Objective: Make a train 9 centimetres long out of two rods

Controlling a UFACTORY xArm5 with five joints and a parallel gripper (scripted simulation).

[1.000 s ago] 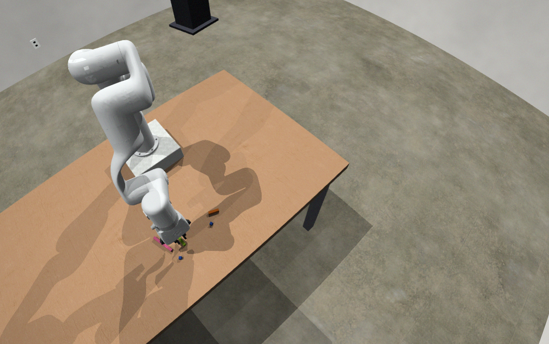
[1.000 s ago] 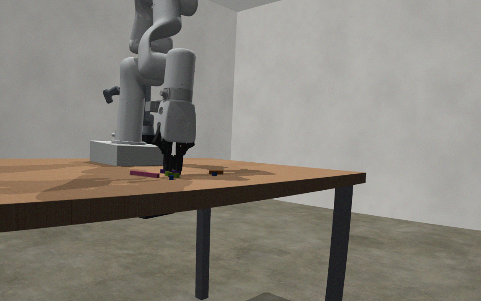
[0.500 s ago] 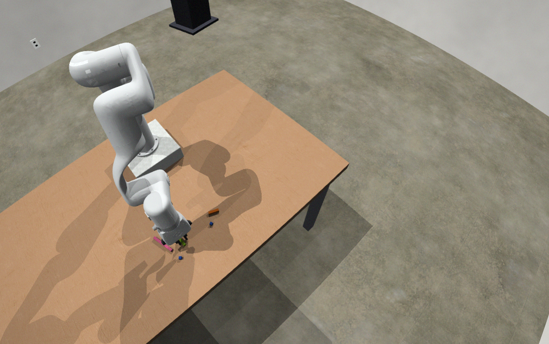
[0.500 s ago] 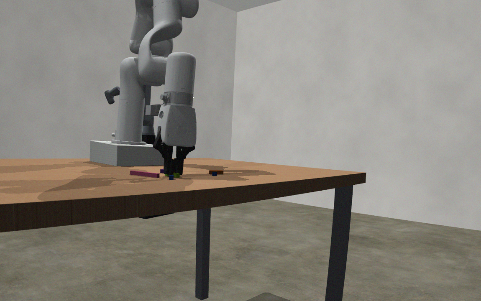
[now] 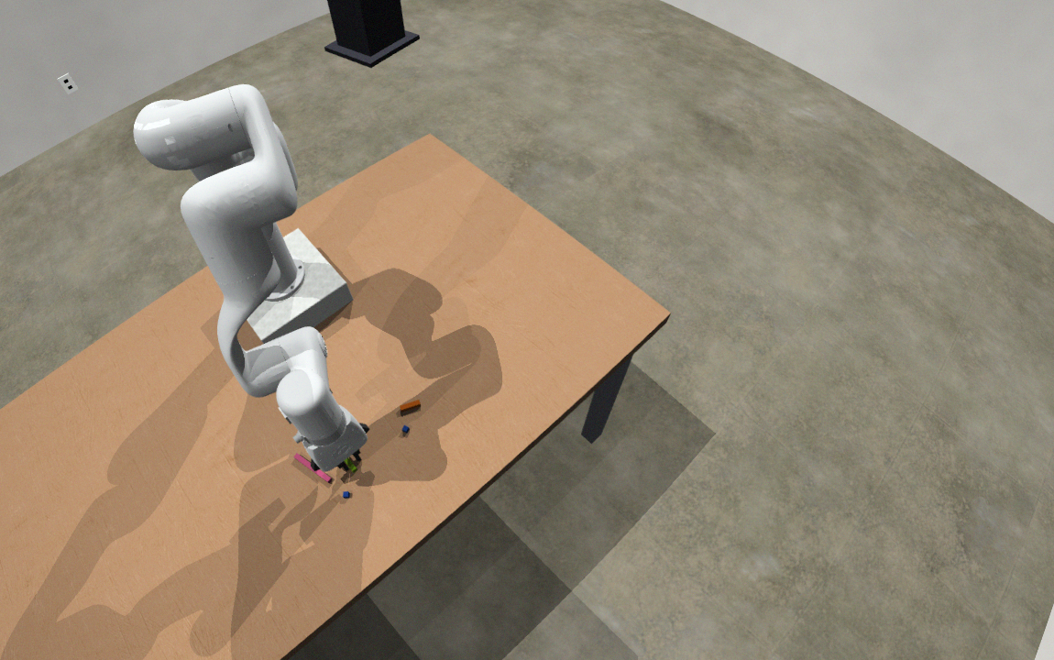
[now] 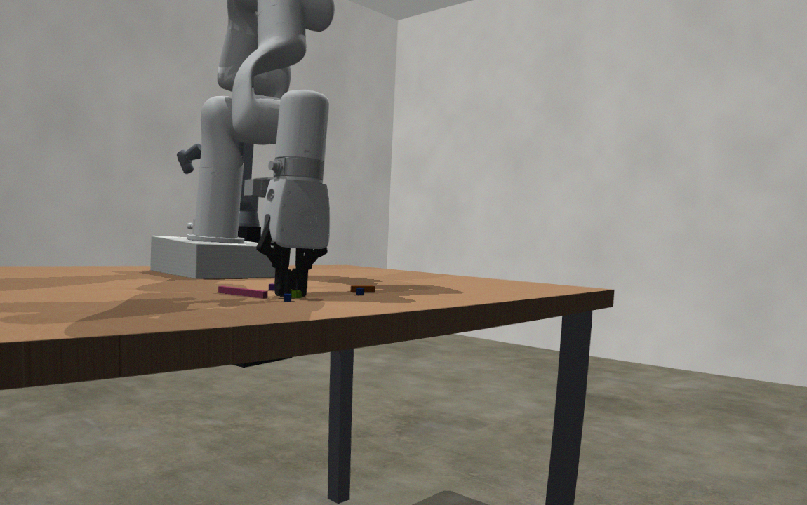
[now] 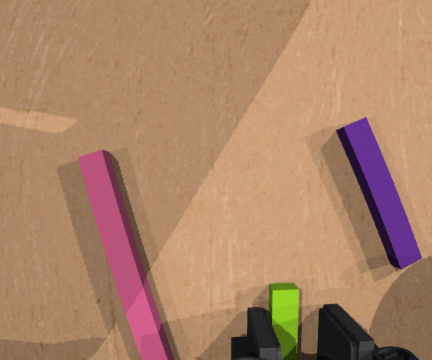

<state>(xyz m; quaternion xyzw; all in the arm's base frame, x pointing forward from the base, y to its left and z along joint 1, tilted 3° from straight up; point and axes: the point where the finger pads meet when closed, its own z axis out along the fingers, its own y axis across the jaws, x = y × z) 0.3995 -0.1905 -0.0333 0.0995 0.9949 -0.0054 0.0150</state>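
Now: hand 2 cm above the lime rod. Also, from my hand: pink rod 6 cm to the right, 5 cm behind, 2 cm below; purple rod 5 cm to the left, 5 cm behind, 2 cm below; orange rod 16 cm to the left, 2 cm below, 2 cm ahead.
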